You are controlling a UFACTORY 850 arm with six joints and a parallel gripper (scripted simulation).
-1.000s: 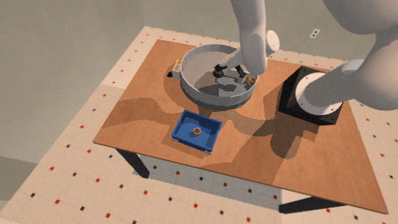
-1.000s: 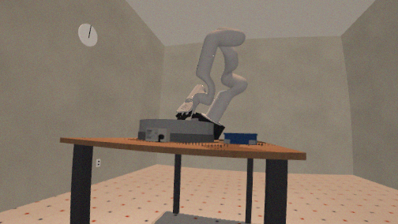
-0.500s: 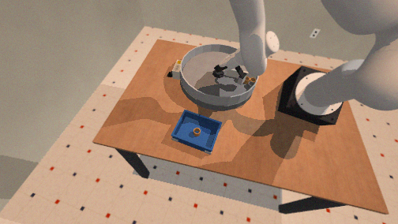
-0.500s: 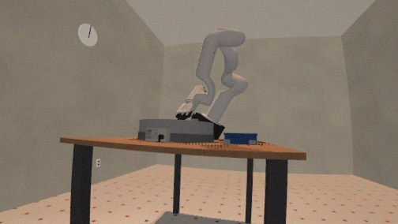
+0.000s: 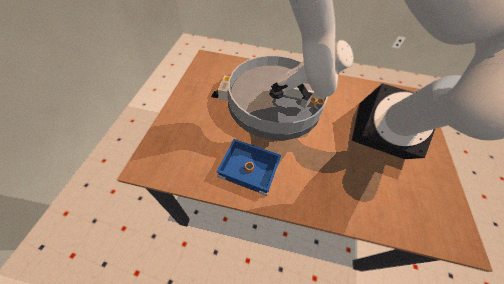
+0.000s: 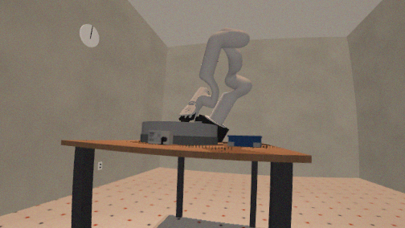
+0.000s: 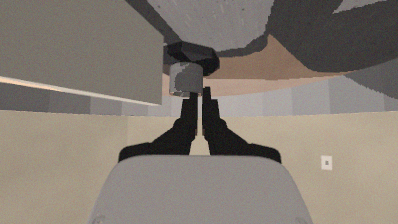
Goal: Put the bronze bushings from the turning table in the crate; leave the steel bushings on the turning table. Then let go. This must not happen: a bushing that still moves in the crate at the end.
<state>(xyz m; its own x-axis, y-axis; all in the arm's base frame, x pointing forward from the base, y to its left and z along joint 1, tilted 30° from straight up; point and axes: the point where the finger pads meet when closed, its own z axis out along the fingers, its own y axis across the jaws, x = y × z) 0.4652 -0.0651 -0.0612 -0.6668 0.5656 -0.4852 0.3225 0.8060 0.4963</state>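
The grey turning table lies 10 mm to the right of my hand and 50 mm below it. The rest, counted from my hand: blue crate 10 mm ahead, 350 mm to the left, 80 mm below.
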